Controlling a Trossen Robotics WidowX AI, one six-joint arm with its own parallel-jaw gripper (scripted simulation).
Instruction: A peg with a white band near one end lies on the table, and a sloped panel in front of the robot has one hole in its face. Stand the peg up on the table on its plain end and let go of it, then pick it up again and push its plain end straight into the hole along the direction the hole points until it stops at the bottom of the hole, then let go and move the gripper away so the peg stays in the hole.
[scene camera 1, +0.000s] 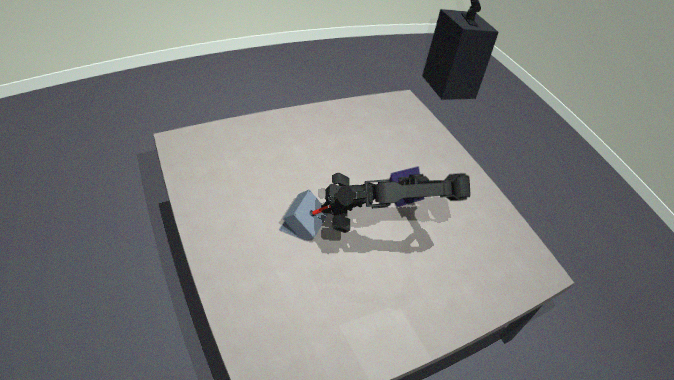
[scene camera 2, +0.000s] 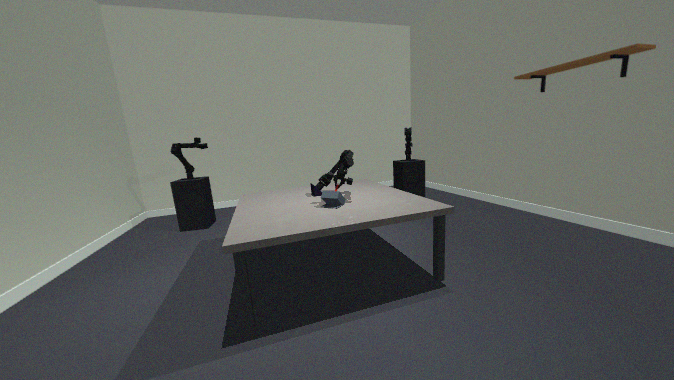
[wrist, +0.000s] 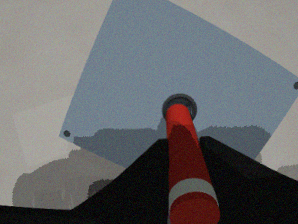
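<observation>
A peg is carried by the gripper (scene camera 1: 322, 209), (wrist: 183, 147). The scene also has a sloped panel (scene camera 1: 305, 226), (wrist: 137, 62), and the wrist view takes in both the panel and the gripper.
</observation>
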